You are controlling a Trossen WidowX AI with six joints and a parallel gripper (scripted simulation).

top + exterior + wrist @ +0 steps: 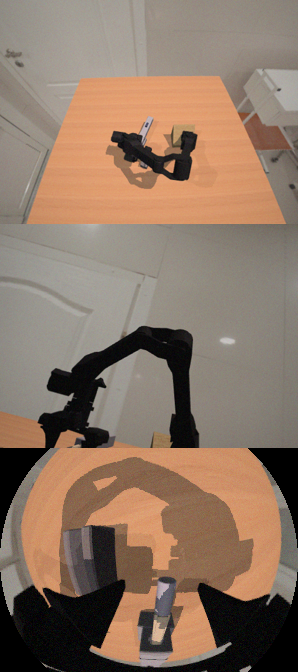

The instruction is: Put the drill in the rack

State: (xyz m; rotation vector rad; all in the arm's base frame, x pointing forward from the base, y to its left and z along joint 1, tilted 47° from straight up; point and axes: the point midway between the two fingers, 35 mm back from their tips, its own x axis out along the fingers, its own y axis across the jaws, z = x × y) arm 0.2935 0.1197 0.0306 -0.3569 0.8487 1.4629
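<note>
My gripper tip is 10 mm past the drill, 40 mm to the left of it and 40 mm below it. Round my gripper tip: dark grey block (70 mm behind, 50 mm to the left, 10 mm above); grey bar (40 mm behind, 130 mm to the right, 40 mm above); blue key (50 mm behind, 160 mm to the right, 40 mm above).
</note>
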